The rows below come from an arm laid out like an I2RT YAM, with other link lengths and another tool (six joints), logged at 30 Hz.
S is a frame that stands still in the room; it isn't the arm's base.
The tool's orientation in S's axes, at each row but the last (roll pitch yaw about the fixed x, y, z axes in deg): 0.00, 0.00, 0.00; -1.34, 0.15, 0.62; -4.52, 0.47, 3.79; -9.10, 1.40, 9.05; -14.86, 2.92, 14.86; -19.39, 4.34, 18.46; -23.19, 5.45, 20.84; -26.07, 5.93, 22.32
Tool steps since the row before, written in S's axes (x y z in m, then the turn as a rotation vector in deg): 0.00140, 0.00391, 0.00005, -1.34, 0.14, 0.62; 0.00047, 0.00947, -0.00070, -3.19, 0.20, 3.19; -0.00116, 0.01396, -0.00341, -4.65, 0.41, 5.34; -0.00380, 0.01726, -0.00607, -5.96, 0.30, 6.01; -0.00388, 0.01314, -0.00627, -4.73, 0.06, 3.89; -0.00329, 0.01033, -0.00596, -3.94, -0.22, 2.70; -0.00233, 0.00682, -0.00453, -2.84, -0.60, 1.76; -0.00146, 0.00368, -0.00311, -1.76, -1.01, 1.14
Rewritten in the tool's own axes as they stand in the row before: 0.00140, 0.00391, 0.00005, -1.34, 0.14, 0.62; 0.00057, 0.00948, -0.00048, -3.20, 0.16, 3.19; -0.00021, 0.01423, -0.00230, -4.66, 0.30, 5.34; -0.00089, 0.01838, -0.00323, -5.98, 0.29, 5.99; -0.00006, 0.01485, -0.00256, -4.75, 0.29, 3.86; 0.00060, 0.01219, -0.00200, -4.00, 0.18, 2.61; 0.00068, 0.00839, -0.00129, -3.02, -0.17, 1.54; 0.00037, 0.00491, -0.00103, -2.12, -0.65, 0.71
